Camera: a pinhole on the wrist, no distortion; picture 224 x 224 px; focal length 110.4 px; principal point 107.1 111.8 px. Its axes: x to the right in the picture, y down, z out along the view. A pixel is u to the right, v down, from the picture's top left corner.
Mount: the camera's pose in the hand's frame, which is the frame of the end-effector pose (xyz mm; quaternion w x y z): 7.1 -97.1 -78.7 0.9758 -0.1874 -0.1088 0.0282
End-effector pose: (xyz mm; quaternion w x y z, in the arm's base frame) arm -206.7 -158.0 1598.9 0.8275 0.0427 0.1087 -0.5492
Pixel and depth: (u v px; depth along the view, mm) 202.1 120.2 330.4
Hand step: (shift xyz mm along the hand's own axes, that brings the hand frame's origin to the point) 210.2 72.3 268.7
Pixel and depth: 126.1 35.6 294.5
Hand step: -6.2 -175.0 274.0
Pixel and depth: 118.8 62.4 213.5
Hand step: -17.1 -106.8 154.8
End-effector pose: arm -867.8 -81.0 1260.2 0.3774 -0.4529 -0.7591 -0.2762
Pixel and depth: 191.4 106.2 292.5
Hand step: 159.8 15.7 236.9
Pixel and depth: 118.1 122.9 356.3
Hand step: -38.2 67.7 238.0
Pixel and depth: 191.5 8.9 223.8
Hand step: 127.0 -193.8 236.2
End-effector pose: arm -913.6 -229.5 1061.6 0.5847 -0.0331 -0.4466 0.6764
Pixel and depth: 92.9 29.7 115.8
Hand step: -32.0 -136.8 55.2
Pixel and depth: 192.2 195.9 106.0
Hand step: 62.0 23.8 3.8
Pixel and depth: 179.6 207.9 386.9
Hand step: 163.7 379.0 197.9
